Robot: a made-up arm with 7 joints.
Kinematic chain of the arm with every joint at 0, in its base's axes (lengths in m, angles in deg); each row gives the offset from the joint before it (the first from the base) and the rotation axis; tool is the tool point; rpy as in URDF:
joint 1: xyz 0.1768 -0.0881 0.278 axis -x
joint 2: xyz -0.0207 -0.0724 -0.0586 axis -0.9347 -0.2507 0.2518
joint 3: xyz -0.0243 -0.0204 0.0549 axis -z
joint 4: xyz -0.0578 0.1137 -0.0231 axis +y
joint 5: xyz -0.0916 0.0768 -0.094 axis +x
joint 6: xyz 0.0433 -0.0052 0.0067 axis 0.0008 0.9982 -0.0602
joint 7: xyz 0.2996 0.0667 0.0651 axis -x
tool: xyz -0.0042 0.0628 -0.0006 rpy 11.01 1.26 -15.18
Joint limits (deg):
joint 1: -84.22..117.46
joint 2: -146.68..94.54
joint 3: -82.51..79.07
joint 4: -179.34..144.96
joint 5: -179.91..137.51
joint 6: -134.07..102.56
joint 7: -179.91..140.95
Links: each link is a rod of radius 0.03 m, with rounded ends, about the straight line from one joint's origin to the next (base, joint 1, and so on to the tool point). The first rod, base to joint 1, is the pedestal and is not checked.
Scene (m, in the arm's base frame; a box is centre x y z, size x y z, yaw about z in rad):
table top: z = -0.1
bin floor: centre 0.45 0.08 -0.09 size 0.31 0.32 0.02 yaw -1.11
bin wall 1: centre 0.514 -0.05 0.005 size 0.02 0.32 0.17 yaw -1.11
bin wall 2: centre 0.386 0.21 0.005 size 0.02 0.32 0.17 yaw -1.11
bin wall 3: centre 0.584 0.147 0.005 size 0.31 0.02 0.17 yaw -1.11
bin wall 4: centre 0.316 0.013 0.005 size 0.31 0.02 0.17 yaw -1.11
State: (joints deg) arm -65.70 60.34 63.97 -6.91 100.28 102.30 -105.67
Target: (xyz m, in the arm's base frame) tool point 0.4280 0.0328 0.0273
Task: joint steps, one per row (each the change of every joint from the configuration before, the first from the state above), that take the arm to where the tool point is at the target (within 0.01 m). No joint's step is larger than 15 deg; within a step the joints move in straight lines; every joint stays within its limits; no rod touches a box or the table.
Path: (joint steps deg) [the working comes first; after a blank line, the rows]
Joints at the target: -84.22 -6.90 79.07 3.91 83.53 38.03 -109.20
Straight joint move there: touches bin wall 1.

1: -3.70 -12.99 -4.49 2.80 -2.86 -14.74 -0.60
2: -3.71 -12.99 -4.49 2.80 -2.85 -14.74 -0.60
3: -3.70 -12.99 -4.48 2.80 -2.86 -14.74 -0.60
4: -3.71 -12.99 -4.49 2.79 -2.85 -14.75 -0.60
5: -3.70 -12.99 -4.49 2.80 -2.86 -14.74 -0.60
6: 0.00 -0.76 12.51 -1.05 -0.82 3.15 -0.18
7: 0.00 -0.77 12.52 -1.06 -0.83 3.15 -0.17
8: 0.00 -0.76 12.51 -1.06 -0.82 3.14 -0.18

